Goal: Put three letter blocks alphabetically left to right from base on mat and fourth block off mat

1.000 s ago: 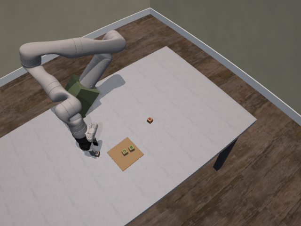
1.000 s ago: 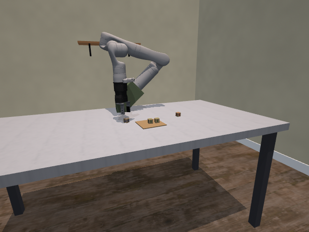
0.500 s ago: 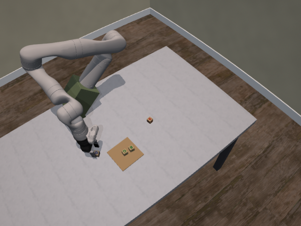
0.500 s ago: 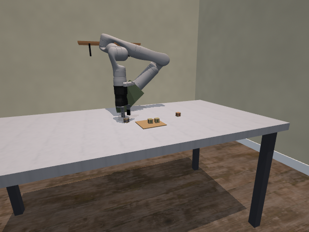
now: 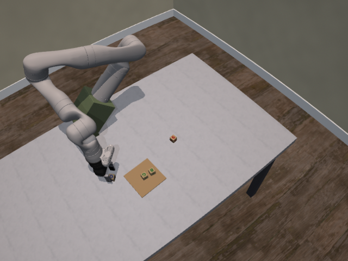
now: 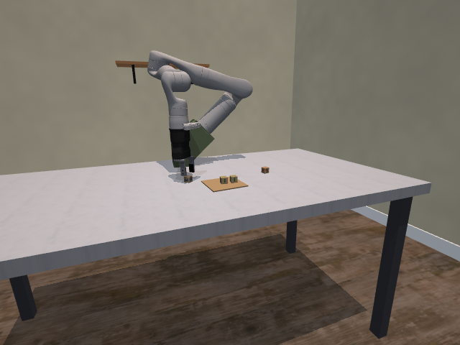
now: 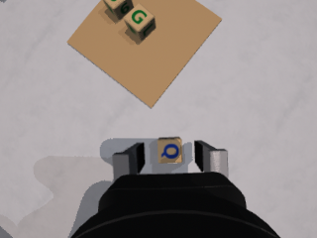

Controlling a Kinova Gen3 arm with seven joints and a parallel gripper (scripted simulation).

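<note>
My gripper is now 130 mm to the right of the tan mat, 70 mm short of it and 50 mm above it.
</note>
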